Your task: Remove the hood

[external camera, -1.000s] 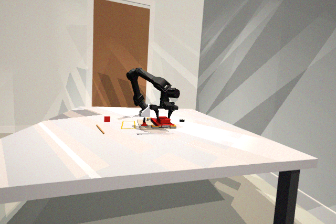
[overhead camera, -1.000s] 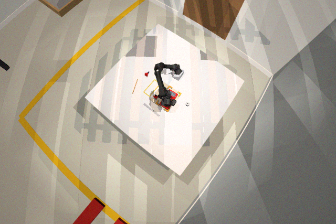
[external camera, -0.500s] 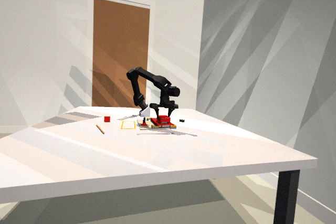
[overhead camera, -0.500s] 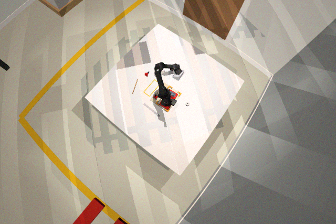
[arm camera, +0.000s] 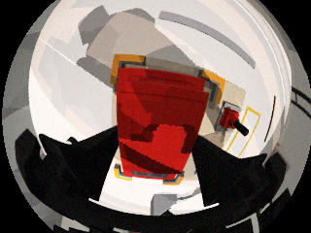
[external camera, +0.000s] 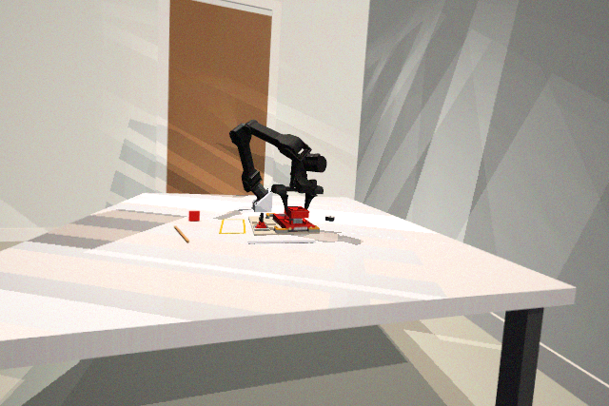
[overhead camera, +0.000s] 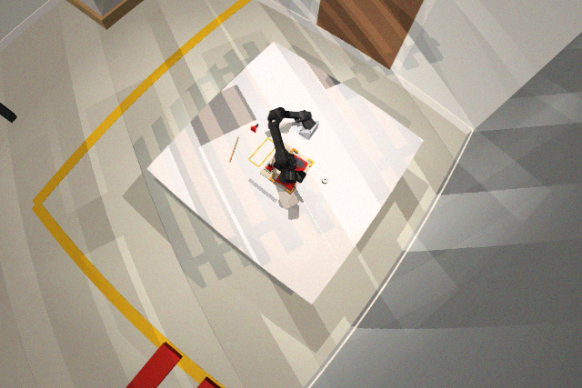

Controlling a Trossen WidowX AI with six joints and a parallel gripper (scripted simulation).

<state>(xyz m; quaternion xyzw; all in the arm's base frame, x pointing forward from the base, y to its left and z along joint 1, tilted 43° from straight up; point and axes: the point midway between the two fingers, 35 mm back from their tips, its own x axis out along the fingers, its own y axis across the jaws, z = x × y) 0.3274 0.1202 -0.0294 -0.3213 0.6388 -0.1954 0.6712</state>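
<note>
Right now my gripper tip is 4 cm past the tan base plate, 4 cm to the left of it and 5 cm above it. The rest, counted from my gripper tip: red hood (right at my gripper tip); then thin wooden stick (8 cm ahead, 38 cm to the right, 6 cm below).
</note>
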